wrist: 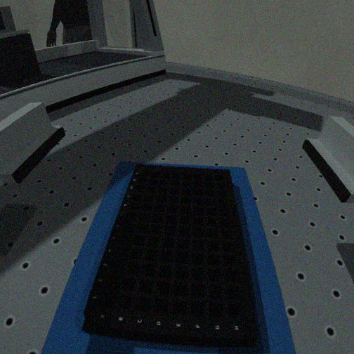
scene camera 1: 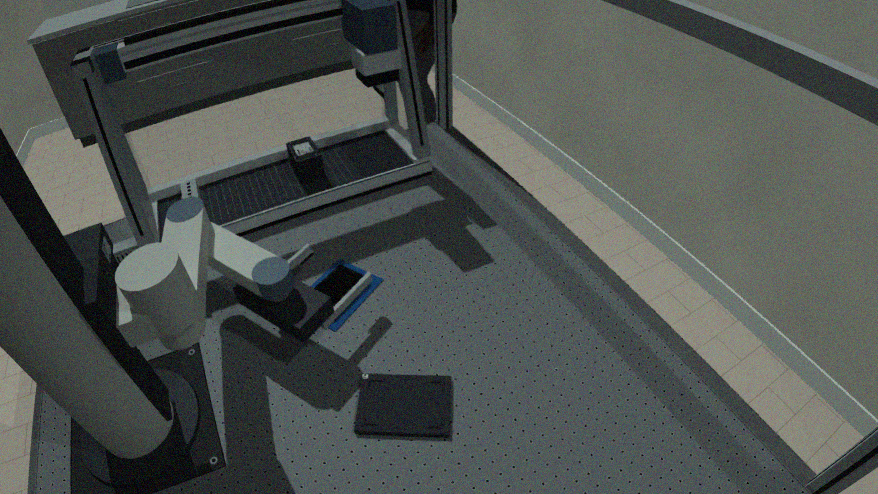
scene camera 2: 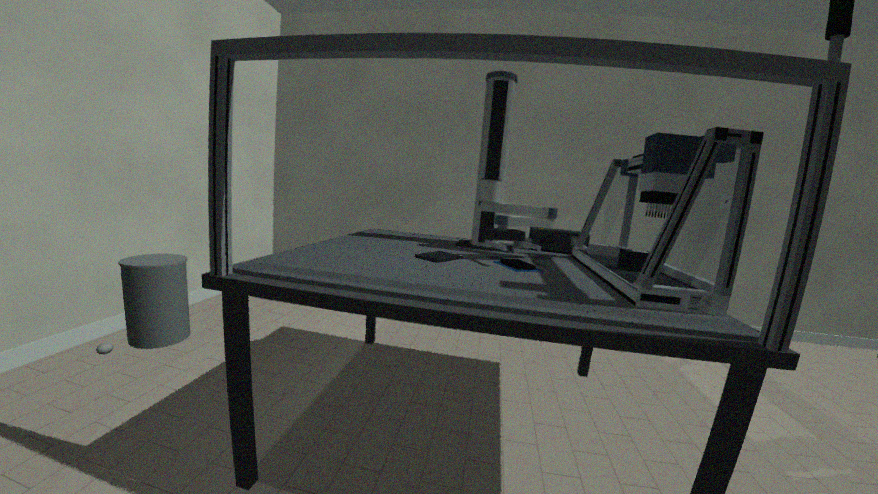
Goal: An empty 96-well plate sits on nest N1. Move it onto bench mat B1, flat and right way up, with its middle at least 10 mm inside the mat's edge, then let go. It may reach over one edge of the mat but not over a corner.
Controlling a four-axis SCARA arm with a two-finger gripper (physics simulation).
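Places are measured from the arm's base along level axes (x ahead, y left, z up), in centimetres.
Pixels of known places: gripper, fingertip midpoint: [scene camera 1: 338,261] [scene camera 2: 523,248]; arm's base, origin of the base link: [scene camera 1: 142,427] [scene camera 2: 484,248].
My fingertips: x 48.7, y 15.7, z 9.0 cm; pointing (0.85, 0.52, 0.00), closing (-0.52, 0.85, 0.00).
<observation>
Ahead of a thing's pixels: the offset from my fingertips to its top centre. "*": to the spot under its first point. Level surfaces: height alone.
The black 96-well plate @(dx -2.0, dy -1.2, dz -6.0 cm) [scene camera 1: 339,280] [scene camera 2: 519,263] [wrist: 175,250] lies flat and right way up on the blue bench mat @(dz -7.5 cm) [scene camera 1: 336,323] [wrist: 267,260], with its wells and lettering facing up. Blue shows along both long sides of the plate and beyond its far end in the wrist view. My gripper [scene camera 1: 328,274] [wrist: 182,120] is open and empty above the plate, with one finger out to each side and apart from it. The dark nest N1 @(dx -0.7, dy -32.8, dz -6.2 cm) [scene camera 1: 404,405] [scene camera 2: 437,256] has no plate on it.
A gantry machine [scene camera 1: 116,153] with a dark deck and a hanging blue head @(* dx +22.7, dy +30.8, dz +36.7 cm) [scene camera 1: 370,27] [scene camera 2: 674,153] stands behind the mat. A small black box @(* dx +3.5, dy +36.0, dz +4.3 cm) [scene camera 1: 305,159] is on its deck. The arm's column [scene camera 1: 67,344] [scene camera 2: 496,129] is at the left in scene camera 1. A person [wrist: 75,25] stands beyond the gantry.
</observation>
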